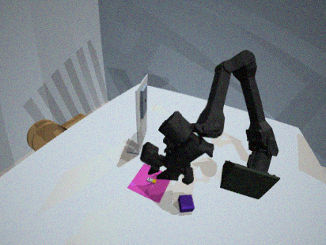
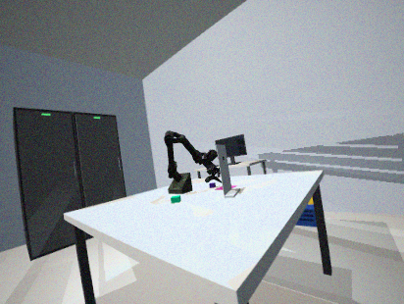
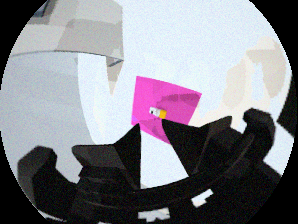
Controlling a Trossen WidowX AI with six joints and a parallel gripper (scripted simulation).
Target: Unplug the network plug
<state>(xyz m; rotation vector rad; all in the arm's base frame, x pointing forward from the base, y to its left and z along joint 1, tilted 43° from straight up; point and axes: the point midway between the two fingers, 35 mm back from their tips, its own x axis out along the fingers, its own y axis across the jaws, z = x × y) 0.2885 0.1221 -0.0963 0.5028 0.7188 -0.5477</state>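
My gripper tip is 1 cm short of the network plug and 3 cm above it. The rest, counted from my gripper tip: grey upright panel: 16 cm ahead, 14 cm to the right, 9 cm above; then purple block: 14 cm behind, 1 cm to the left, 3 cm below; then magenta marked square: 1 cm ahead, 4 cm below.
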